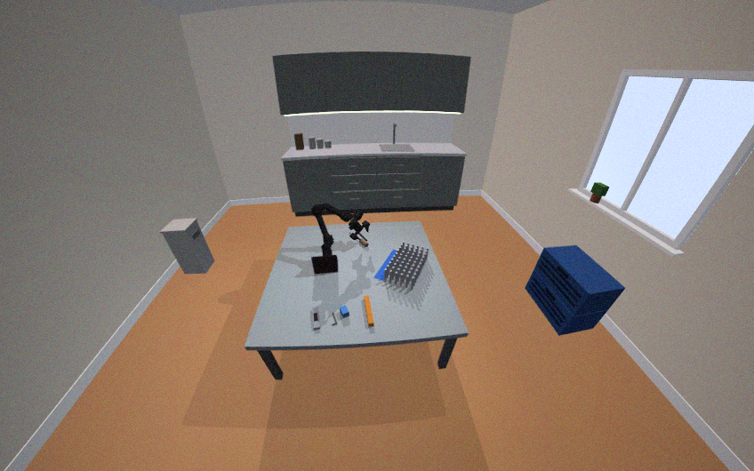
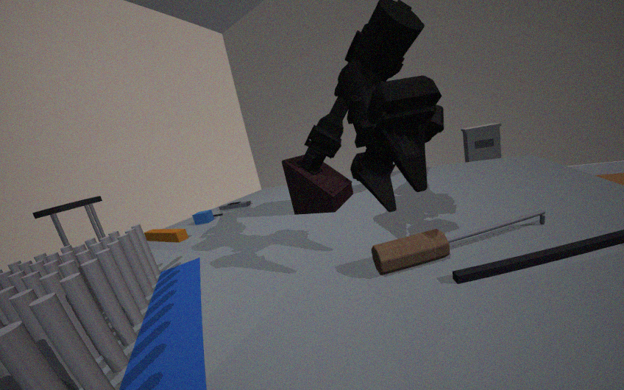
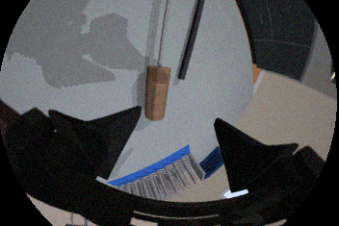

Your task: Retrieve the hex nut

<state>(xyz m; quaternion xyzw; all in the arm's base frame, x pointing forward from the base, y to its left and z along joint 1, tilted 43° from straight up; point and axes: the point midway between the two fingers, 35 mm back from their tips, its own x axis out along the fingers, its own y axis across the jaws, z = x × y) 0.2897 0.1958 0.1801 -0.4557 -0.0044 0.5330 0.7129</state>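
The hook tool is 6 cm behind my gripper tip, 9 cm to the left of it and 7 cm below it. The rest, counted from my gripper tip: hex nut (31 cm ahead, 35 cm to the right, 8 cm below); then blue taped strip (15 cm ahead, 29 cm to the right, 9 cm below); then orange block (6 cm behind, 72 cm to the right, 7 cm below).
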